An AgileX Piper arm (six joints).
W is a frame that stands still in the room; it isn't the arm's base.
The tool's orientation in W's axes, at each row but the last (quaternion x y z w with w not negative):
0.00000, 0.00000, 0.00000, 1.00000
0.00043, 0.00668, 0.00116, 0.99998
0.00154, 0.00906, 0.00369, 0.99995
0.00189, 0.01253, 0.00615, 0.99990
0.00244, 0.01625, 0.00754, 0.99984
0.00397, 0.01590, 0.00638, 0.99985
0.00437, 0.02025, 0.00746, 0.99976
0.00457, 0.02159, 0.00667, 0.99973
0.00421, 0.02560, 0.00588, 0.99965
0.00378, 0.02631, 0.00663, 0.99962
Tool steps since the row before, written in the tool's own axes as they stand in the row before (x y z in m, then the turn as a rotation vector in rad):
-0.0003, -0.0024, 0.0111, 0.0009, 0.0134, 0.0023
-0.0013, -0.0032, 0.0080, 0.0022, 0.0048, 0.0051
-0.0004, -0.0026, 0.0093, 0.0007, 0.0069, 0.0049
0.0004, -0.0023, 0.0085, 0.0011, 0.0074, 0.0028
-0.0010, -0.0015, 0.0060, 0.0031, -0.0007, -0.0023
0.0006, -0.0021, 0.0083, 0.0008, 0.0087, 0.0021
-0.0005, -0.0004, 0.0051, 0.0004, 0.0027, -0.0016
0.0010, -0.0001, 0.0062, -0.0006, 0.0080, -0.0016
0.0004, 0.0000, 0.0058, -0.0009, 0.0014, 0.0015
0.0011, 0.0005, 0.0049, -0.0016, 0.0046, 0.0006
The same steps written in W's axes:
-0.0003, -0.0024, 0.0111, 0.0009, 0.0134, 0.0023
-0.0012, -0.0032, 0.0080, 0.0023, 0.0048, 0.0051
-0.0002, -0.0026, 0.0093, 0.0007, 0.0069, 0.0049
0.0006, -0.0023, 0.0085, 0.0011, 0.0074, 0.0028
-0.0008, -0.0015, 0.0060, 0.0030, -0.0006, -0.0024
0.0009, -0.0022, 0.0083, 0.0008, 0.0087, 0.0021
-0.0003, -0.0005, 0.0051, 0.0003, 0.0027, -0.0016
0.0013, -0.0001, 0.0061, -0.0008, 0.0080, -0.0015
0.0007, 0.0000, 0.0058, -0.0008, 0.0014, 0.0016
0.0013, 0.0005, 0.0048, -0.0016, 0.0046, 0.0007

